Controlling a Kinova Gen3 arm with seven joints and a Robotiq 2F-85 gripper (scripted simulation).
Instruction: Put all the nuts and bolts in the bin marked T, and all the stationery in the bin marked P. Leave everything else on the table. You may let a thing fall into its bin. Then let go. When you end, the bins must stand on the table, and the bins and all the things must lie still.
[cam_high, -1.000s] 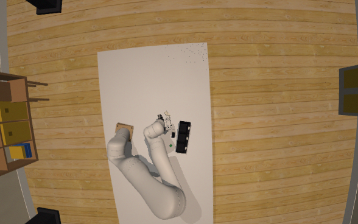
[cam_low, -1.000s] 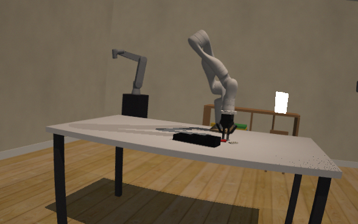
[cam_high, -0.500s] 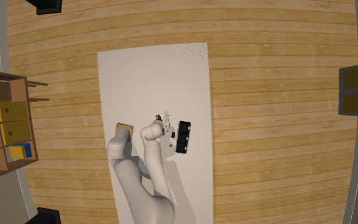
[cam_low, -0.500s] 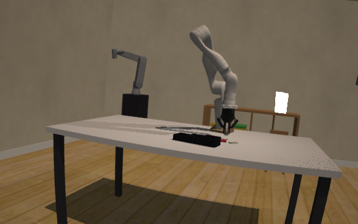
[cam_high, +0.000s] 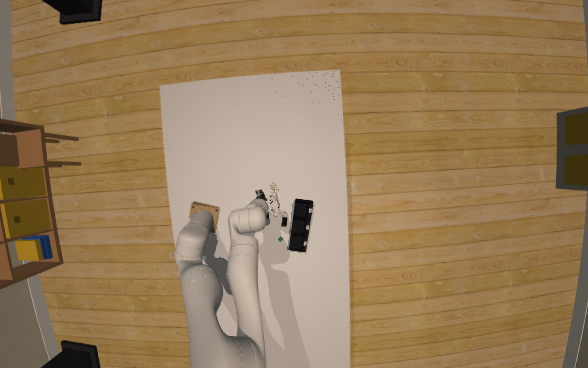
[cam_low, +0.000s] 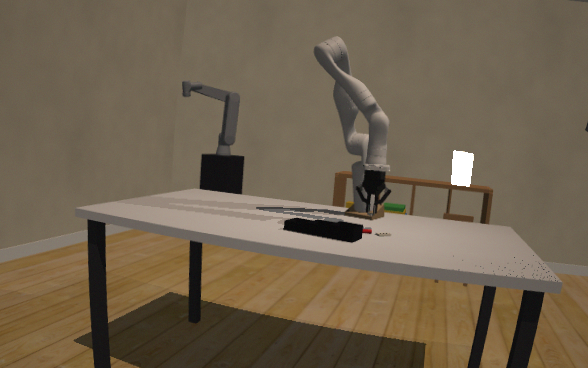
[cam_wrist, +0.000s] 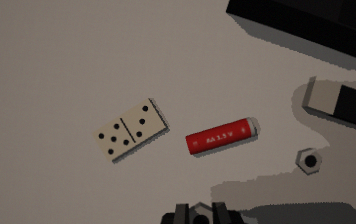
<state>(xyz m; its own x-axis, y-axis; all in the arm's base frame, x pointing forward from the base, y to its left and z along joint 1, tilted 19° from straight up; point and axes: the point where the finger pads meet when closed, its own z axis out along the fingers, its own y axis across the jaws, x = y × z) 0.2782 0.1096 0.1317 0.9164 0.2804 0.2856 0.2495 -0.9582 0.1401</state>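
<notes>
My hand is 170 mm short of the black double bin, 120 mm to the left of it and 60 mm above it. Round my hand: domino (30 mm ahead, 60 mm to the left, 80 mm below); then black eraser (90 mm ahead, 90 mm to the right, 70 mm below); then red battery (50 mm ahead, 10 mm to the right, 70 mm below).
</notes>
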